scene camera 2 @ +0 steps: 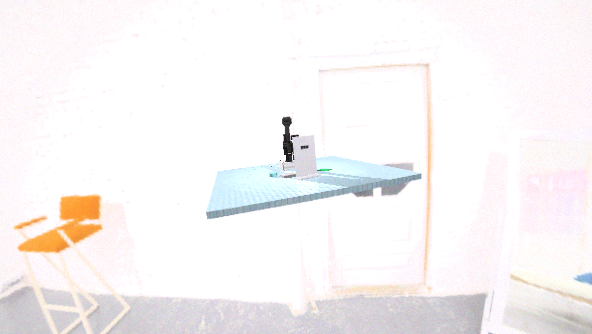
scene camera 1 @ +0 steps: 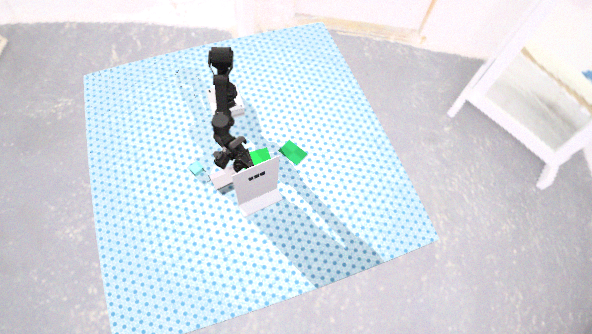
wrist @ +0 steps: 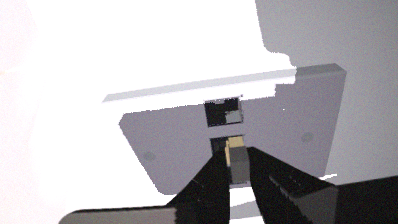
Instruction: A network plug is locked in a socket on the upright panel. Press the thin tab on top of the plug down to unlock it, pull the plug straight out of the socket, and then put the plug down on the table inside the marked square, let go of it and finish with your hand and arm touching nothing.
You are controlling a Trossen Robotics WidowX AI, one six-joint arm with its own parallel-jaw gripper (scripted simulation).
Labels:
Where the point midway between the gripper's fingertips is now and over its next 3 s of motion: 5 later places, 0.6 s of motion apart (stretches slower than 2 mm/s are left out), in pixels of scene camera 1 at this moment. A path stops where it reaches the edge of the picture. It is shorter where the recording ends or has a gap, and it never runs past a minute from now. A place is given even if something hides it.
My gripper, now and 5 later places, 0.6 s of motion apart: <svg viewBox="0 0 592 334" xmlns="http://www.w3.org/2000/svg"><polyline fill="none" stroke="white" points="254,171 254,170 252,168 249,164 247,162 245,160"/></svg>

